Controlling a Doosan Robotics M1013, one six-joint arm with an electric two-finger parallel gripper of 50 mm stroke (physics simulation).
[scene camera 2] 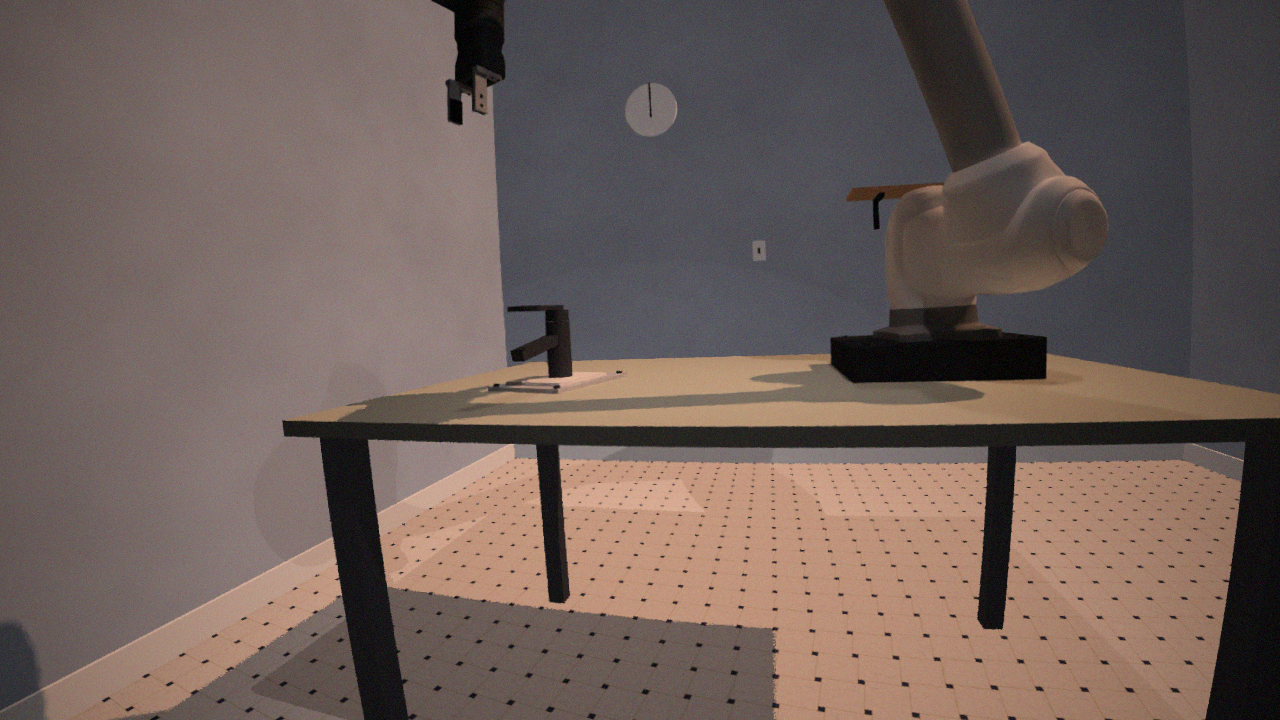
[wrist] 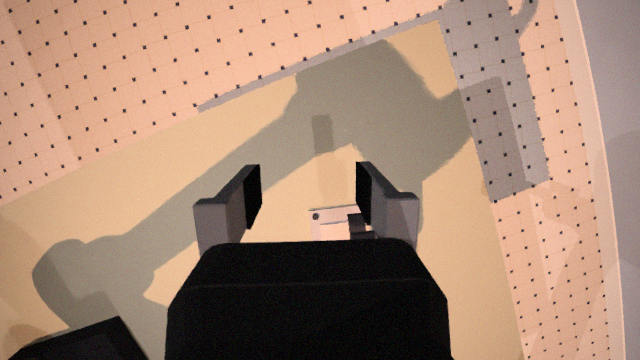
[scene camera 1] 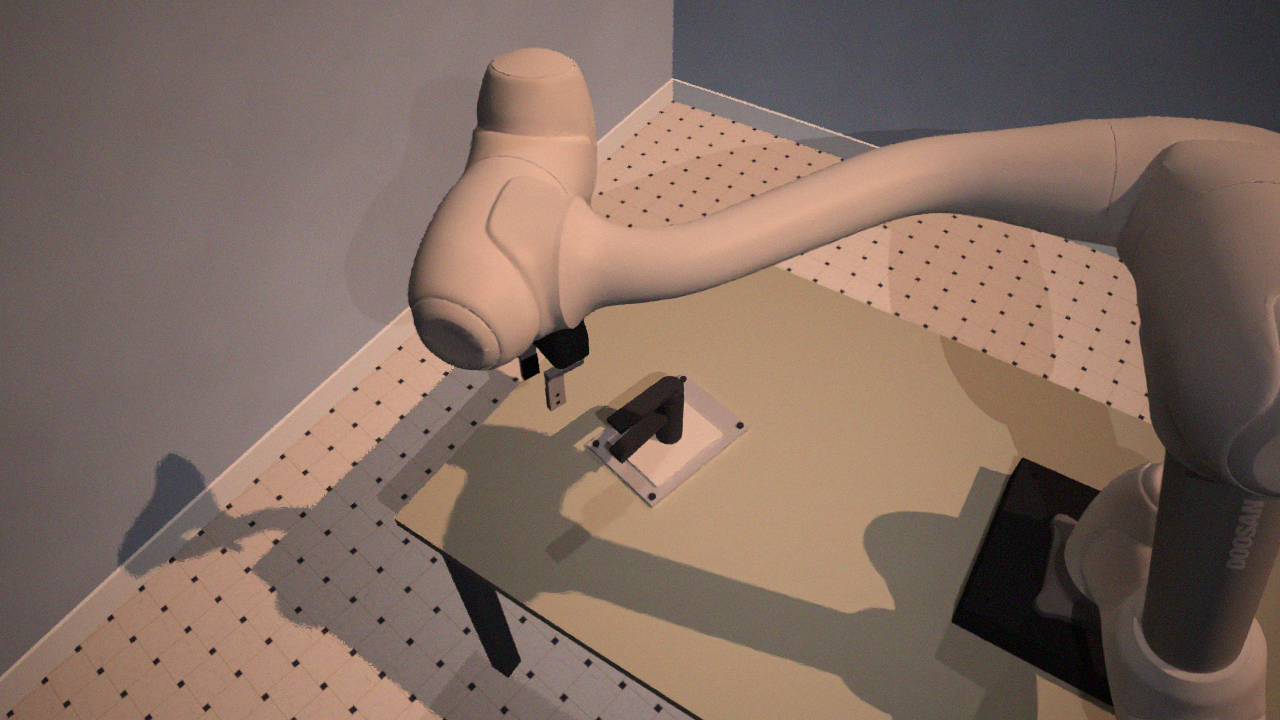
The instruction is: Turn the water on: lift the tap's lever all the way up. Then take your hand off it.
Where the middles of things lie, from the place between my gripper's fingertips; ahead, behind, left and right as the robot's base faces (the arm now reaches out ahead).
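Pale square plate (scene camera 2: 557,389): 280 mm to the right of my hand, 40 mm behind it, 430 mm below it. Flat dark lever (scene camera 1: 669,390): 230 mm to the right of my hand, 20 mm behind it, 300 mm below it. Going by their middles, the lever is the nearest to my hand of the things named here.
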